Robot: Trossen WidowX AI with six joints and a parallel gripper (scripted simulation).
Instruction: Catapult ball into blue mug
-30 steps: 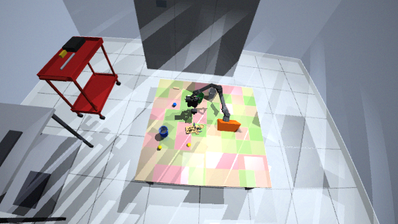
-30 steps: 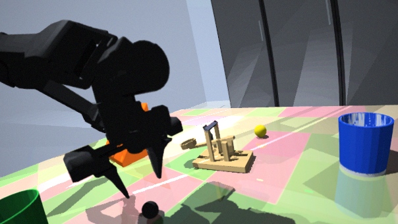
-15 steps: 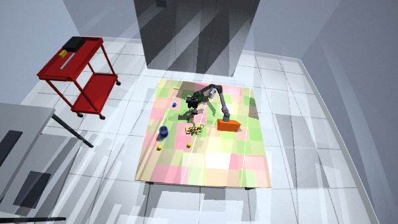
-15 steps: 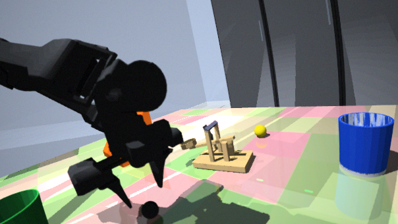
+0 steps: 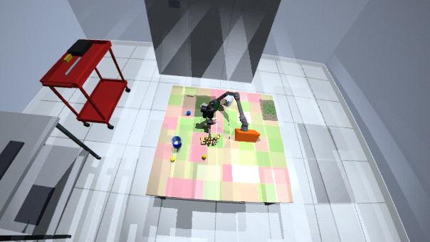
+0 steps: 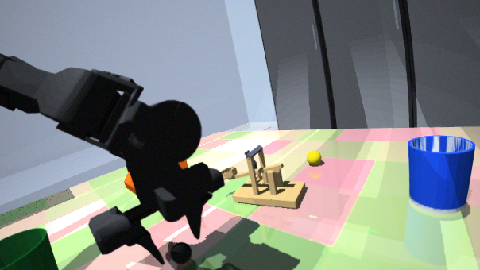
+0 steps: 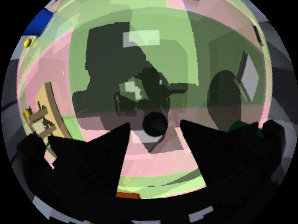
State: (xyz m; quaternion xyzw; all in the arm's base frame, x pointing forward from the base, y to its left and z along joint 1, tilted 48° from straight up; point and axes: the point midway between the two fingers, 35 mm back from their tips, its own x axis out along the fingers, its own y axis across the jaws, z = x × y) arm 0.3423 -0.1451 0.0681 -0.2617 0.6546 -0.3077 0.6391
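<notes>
My gripper tip is 1 cm above the black ball. The rest, counted from my gripper tip: green cup 18 cm to the right, 6 cm behind, 1 cm above; then wooden catapult 23 cm to the left, 3 cm above, 2 cm behind; then blue ball 23 cm ahead, 10 cm to the right.
</notes>
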